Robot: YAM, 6 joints.
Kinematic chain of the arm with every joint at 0, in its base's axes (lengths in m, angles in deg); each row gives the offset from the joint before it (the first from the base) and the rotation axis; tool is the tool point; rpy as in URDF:
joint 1: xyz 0 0 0.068 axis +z
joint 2: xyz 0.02 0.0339 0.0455 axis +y
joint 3: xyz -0.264 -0.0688 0 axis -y
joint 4: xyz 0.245 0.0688 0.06 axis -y
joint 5: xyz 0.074 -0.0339 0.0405 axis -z
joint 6: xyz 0.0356 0 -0.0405 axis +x
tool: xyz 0 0 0 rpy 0 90 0
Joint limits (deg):
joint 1: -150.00..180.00
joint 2: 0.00..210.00
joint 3: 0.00..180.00
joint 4: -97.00..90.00
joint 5: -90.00..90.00
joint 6: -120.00..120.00
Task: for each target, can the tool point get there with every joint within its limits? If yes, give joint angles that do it. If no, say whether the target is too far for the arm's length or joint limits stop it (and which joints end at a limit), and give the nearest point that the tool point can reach.
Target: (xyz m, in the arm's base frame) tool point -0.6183 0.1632 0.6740
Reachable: no: too far | nearest point -0.4680 0.1235 0.5334 | short by 0.210 m
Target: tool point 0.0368 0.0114 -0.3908
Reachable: no: joint limits stop it (at a limit: joint 2) | nearest point 0.0676 0.0209 -0.3336 | short by 0.066 m
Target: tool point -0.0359 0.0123 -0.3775
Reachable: no: joint limits stop it (at a limit: joint 2) | nearest point -0.0620 0.0212 -0.3306 | short by 0.054 m
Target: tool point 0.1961 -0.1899 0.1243
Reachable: yes | joints -39.75 100.67 20.71 69.97 35.35 78.17
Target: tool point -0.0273 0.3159 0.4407
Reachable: yes | joints -90.49 17.12 132.53 -80.04 57.36 -67.82
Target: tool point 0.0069 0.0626 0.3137
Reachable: yes | joints 84.75 21.94 47.52 -57.74 1.87 88.46
